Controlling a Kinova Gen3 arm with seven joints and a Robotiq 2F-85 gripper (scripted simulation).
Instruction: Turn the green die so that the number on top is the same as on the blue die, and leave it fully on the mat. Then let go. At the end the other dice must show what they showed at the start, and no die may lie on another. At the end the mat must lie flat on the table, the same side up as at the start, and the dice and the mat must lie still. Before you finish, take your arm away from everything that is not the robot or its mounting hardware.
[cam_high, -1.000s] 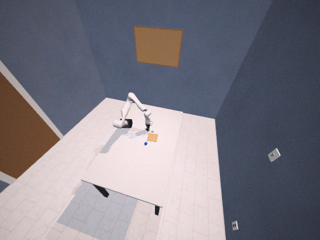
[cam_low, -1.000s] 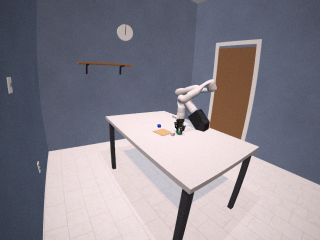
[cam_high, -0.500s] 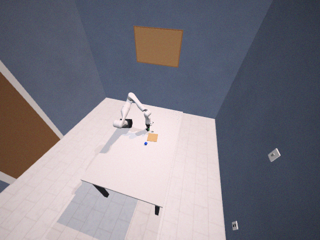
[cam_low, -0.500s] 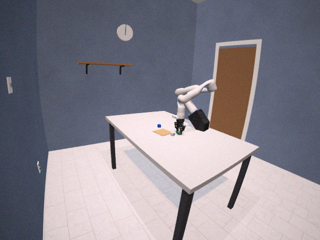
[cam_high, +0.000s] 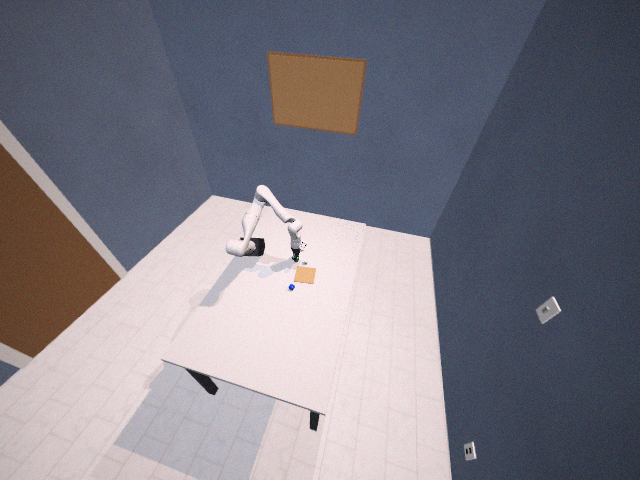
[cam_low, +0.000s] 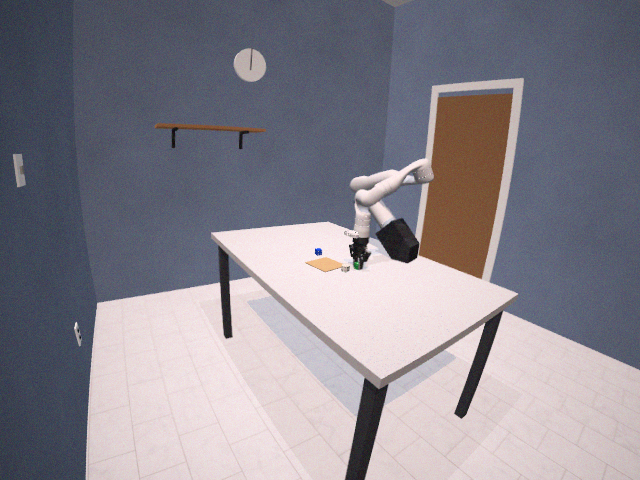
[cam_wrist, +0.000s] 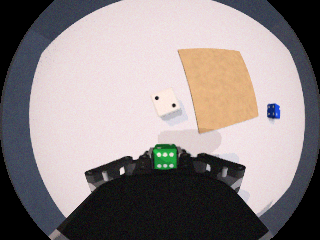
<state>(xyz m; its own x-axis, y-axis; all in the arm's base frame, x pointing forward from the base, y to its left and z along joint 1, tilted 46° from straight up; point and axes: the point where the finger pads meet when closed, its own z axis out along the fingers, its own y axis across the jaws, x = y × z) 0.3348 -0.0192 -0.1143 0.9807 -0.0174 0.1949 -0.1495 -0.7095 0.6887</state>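
The green die lies 10 mm below my hand. Round my hand: white die: 70 mm ahead, 10 mm to the right, 10 mm below; then blue die: 20 mm ahead, 250 mm to the right, 10 mm below; then tan mat: 90 mm ahead, 120 mm to the right, 20 mm below.
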